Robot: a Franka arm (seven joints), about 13 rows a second.
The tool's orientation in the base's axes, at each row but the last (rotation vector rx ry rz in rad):
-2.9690 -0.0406 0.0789
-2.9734 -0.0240 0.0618
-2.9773 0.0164 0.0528
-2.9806 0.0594 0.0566
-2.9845 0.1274 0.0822
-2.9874 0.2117 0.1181
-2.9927 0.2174 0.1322
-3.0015 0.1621 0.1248
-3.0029 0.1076 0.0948
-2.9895 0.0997 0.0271
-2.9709 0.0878 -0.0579
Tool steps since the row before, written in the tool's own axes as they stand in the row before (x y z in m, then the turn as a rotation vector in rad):
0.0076 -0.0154 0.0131 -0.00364 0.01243 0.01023
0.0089 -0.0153 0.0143 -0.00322 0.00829 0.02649
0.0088 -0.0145 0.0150 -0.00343 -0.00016 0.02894
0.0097 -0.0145 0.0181 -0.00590 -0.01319 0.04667
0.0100 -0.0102 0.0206 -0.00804 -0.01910 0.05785
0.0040 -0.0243 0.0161 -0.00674 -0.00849 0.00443
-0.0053 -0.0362 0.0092 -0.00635 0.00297 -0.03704
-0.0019 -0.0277 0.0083 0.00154 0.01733 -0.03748
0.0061 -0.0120 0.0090 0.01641 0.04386 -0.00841
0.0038 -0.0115 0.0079 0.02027 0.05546 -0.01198
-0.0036 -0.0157 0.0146 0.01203 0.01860 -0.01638
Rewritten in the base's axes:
0.0065 0.0176 -0.0106 -0.00392 -0.01062 -0.01201
0.0081 0.0176 -0.0119 -0.00424 -0.00383 -0.02735
0.0085 0.0167 -0.0127 -0.00442 0.00491 -0.02838
0.0097 0.0168 -0.0160 -0.00694 0.02069 -0.04371
0.0099 0.0124 -0.0194 -0.00909 0.02841 -0.05373
0.0064 0.0257 -0.0129 -0.00572 0.00988 -0.00260
-0.0005 0.0375 -0.0038 -0.00384 -0.00735 0.03677
0.0006 0.0286 -0.0045 0.00240 -0.02236 0.03466
0.0065 0.0127 -0.0077 0.01351 -0.04560 0.00140
0.0045 0.0123 -0.0062 0.01663 -0.05783 0.00311
-0.0021 0.0181 -0.0118 0.01026 -0.02178 0.01340

